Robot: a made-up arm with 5 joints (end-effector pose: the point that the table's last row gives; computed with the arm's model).
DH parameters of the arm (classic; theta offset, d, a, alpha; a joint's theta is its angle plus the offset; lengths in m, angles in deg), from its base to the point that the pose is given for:
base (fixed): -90 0.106 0 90
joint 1: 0 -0.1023 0.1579 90
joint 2: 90 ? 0.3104 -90
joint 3: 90 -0.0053 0.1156 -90
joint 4: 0 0.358 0.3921 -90
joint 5: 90 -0.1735 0.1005 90
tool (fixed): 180 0.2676 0 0
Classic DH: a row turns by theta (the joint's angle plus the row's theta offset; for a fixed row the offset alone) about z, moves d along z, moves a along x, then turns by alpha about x.
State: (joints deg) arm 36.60 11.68 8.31 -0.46 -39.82
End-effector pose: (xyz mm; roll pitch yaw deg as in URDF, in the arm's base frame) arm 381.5 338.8 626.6 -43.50 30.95 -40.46
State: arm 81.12 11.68 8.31 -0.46 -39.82
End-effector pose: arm 381.5 606.6 239.7 -75.75 -1.35 -49.25
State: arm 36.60 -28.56 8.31 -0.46 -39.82
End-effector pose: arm 238.2 460.9 536.0 -58.84 51.75 -18.01
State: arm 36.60 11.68 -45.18 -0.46 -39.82
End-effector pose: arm -393.6 565.9 663.7 -36.84 -11.43 -6.45
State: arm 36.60 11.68 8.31 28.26 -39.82
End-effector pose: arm 313.4 74.6 828.6 -9.65 39.22 -20.46
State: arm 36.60 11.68 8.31 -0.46 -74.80
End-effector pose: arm 500.2 245.9 544.2 -70.00 51.08 -79.37
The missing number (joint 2, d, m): 0.0827
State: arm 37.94 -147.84 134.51 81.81 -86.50
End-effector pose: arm 772.9 -483.4 -501.6 -117.76 -37.28 -120.50
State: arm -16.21 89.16 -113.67 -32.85 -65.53
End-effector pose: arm 550.3 765.1 558.6 4.92 -30.53 -124.33
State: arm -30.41 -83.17 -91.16 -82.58 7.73
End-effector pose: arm -589.1 -431.9 13.8 103.12 -57.49 -104.76
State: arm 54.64 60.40 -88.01 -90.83 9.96
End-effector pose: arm 533.9 311.6 -112.6 125.28 -31.73 78.57
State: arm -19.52 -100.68 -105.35 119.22 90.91
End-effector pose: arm 521.9 -503.4 -101.6 -150.72 -18.50 35.76
